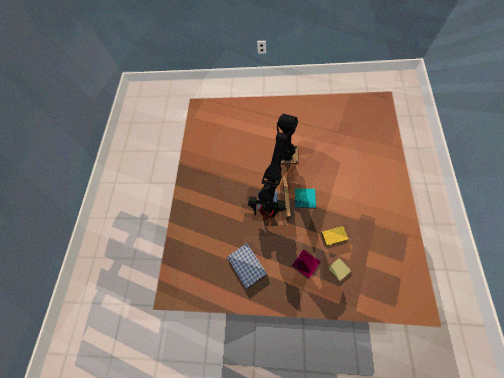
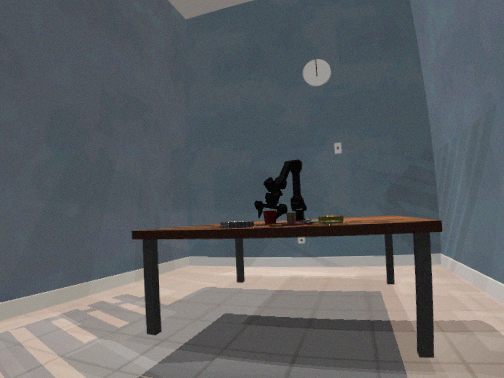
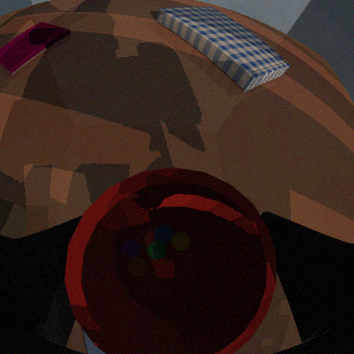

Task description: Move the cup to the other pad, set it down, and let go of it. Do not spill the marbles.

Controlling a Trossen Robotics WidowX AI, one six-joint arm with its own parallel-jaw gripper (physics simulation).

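Places are measured from the arm's base along level axes (x ahead, y left, z up), in metres.
Pixels of known places: gripper, fingertip midpoint: (image 1: 264, 216) (image 2: 266, 219) (image 3: 187, 218); arm's base at its link origin: (image 1: 286, 154) (image 2: 300, 219).
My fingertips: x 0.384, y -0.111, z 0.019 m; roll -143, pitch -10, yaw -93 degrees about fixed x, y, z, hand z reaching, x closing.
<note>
For each thing: its top centre in the pictures, then the offset to it from my fingertips. "spot": a spot on its surface instead. Level surfaces: height alone.
- red cup at its top centre: (image 3: 185, 288) (image 2: 269, 210) 0.047 m up, 0.026 m back, 0.014 m left
- table at its surface level: 0.029 m down
- grey-blue pad at a spot on its surface: (image 1: 275, 196) spot: 0.026 m down, 0.124 m back, 0.055 m left
- teal pad at its top centre: (image 1: 305, 197) 0.026 m down, 0.122 m back, 0.217 m left
- wooden stick at its top centre: (image 1: 286, 195) 0.029 m up, 0.112 m back, 0.115 m left
- blue checked box at its top centre: (image 3: 227, 30) (image 2: 236, 221) (image 1: 246, 265) 0.004 m down, 0.251 m ahead, 0.074 m right
- magenta pad at its top centre: (image 3: 26, 40) (image 1: 306, 263) 0.021 m down, 0.225 m ahead, 0.217 m left
- yellow block at its top centre: (image 2: 330, 216) (image 1: 335, 235) 0.001 m up, 0.083 m ahead, 0.358 m left
- olive block at its top centre: (image 1: 339, 269) 0.018 m down, 0.242 m ahead, 0.374 m left
The red cup (image 1: 267, 214) (image 2: 269, 217) (image 3: 211, 204) stands upright on the table (image 1: 213, 131), on a grey-blue pad (image 1: 275, 196) that is mostly hidden under the arm. Several dark marbles (image 3: 156, 250) lie at the cup's bottom. My gripper (image 1: 266, 209) (image 2: 269, 211) (image 3: 187, 218) is open, lowered around the cup, with one black finger on each side of it and a gap to the rim on both sides. The teal pad (image 1: 304, 198) lies flat to the right of the cup, beyond a wooden stick (image 1: 286, 195).
A blue checked box (image 1: 247, 265) (image 2: 236, 224) (image 3: 225, 42) lies in front of the cup. A magenta pad (image 1: 306, 263) (image 3: 21, 49), a yellow block (image 1: 334, 235) (image 2: 331, 218) and an olive block (image 1: 340, 269) lie front right.
</note>
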